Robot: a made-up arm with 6 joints. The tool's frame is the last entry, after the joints.
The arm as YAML. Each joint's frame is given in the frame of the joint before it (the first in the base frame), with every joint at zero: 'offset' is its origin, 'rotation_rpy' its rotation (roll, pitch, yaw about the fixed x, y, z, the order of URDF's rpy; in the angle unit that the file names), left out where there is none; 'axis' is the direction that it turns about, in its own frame. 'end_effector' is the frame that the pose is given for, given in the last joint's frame.
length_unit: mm
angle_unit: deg
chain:
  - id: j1
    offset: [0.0, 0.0, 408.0]
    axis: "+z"
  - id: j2
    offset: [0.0, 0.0, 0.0]
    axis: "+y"
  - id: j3
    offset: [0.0, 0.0, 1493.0]
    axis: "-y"
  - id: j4
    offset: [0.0, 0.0, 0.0]
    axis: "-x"
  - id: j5
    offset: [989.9, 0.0, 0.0]
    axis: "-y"
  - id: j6
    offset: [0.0, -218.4, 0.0]
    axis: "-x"
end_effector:
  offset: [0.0, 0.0, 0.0]
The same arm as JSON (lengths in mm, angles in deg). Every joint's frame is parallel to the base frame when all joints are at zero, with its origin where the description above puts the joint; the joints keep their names.
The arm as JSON. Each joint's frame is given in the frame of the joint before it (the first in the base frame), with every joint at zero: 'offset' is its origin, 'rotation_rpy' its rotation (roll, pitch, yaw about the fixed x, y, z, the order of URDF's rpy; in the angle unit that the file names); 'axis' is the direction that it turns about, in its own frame. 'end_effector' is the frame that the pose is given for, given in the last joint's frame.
{
  "length_unit": "mm",
  "angle_unit": "deg",
  "chain": [
    {
      "id": "j1",
      "offset": [
        0.0,
        0.0,
        408.0
      ],
      "rotation_rpy": [
        0.0,
        0.0,
        0.0
      ],
      "axis": [
        0.0,
        0.0,
        1.0
      ]
    },
    {
      "id": "j2",
      "offset": [
        0.0,
        0.0,
        0.0
      ],
      "rotation_rpy": [
        0.0,
        0.0,
        0.0
      ],
      "axis": [
        0.0,
        1.0,
        0.0
      ]
    },
    {
      "id": "j3",
      "offset": [
        0.0,
        0.0,
        1493.0
      ],
      "rotation_rpy": [
        0.0,
        0.0,
        0.0
      ],
      "axis": [
        0.0,
        -1.0,
        0.0
      ]
    },
    {
      "id": "j4",
      "offset": [
        0.0,
        0.0,
        0.0
      ],
      "rotation_rpy": [
        0.0,
        0.0,
        0.0
      ],
      "axis": [
        -1.0,
        0.0,
        0.0
      ]
    },
    {
      "id": "j5",
      "offset": [
        989.9,
        0.0,
        0.0
      ],
      "rotation_rpy": [
        0.0,
        0.0,
        0.0
      ],
      "axis": [
        0.0,
        -1.0,
        0.0
      ]
    },
    {
      "id": "j6",
      "offset": [
        0.0,
        -218.4,
        0.0
      ],
      "rotation_rpy": [
        0.0,
        0.0,
        0.0
      ],
      "axis": [
        -1.0,
        0.0,
        0.0
      ]
    }
  ],
  "end_effector": {
    "offset": [
      0.0,
      0.0,
      0.0
    ],
    "rotation_rpy": [
      0.0,
      0.0,
      0.0
    ]
  }
}

